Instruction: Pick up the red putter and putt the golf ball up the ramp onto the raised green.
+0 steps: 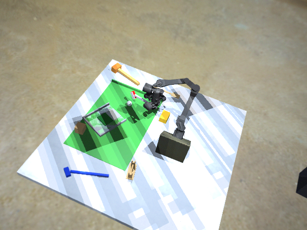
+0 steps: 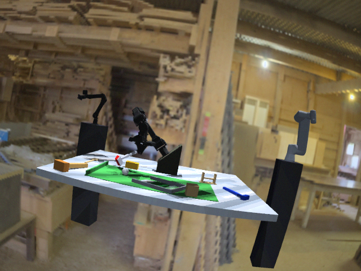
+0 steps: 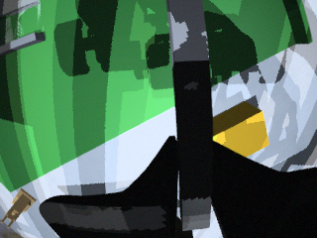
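The yellow block is 100 mm below my gripper tip, 80 mm behind it and 60 mm to the right of it. Also, from my gripper tip: red putter 110 mm ahead, 30 mm to the right, 10 mm below; then wooden rack 480 mm to the left, 110 mm behind, 90 mm below; then white golf ball 220 mm ahead, 100 mm below, 20 mm to the right.
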